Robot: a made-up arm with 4 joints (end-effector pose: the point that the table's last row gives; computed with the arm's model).
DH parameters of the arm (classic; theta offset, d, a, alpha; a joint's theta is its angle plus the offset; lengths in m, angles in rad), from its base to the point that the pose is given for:
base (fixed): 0.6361 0 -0.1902 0
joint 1: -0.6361 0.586 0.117 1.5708
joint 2: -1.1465 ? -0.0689 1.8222
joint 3: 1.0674 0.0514 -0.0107 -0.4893
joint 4: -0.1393 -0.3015 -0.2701 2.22
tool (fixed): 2.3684 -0.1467 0 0
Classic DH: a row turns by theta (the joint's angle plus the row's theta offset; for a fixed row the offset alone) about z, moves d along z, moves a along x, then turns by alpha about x.
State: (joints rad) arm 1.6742 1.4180 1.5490 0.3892
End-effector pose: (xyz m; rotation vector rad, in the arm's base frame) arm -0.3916 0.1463 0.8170 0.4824 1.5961 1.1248
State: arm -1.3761 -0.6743 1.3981 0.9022
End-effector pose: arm 0.0321 -0.2189 0.2977 -1.3429 -1.3048 1.4648
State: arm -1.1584 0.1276 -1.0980 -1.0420
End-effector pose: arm -0.1075 -0.3916 0.7636 0.5272 0.2899 2.7122
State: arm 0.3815 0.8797 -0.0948 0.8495
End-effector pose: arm -0.2498 0.3433 0.7797 0.3091 1.6198 0.8330
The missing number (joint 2, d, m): -0.1531
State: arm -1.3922 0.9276 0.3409 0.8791
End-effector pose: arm 0.3143 -0.2503 0.7345 1.6067 0.5732 -0.9644
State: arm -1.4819 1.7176 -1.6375 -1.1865
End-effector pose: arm -0.1732 -0.1433 0.8103 -0.7407 2.1451 1.9803
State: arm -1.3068 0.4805 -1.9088 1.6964
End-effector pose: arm 0.0644 0.1301 0.8704 0.8382 0.8668 0.3677
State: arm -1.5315 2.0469 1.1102 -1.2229
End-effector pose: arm -0.0296 0.1296 0.5825 0.0990 0.2655 0.2660
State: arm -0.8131 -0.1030 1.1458 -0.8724
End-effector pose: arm 0.2461 -0.2166 0.8337 2.2777 0.9981 0.3804
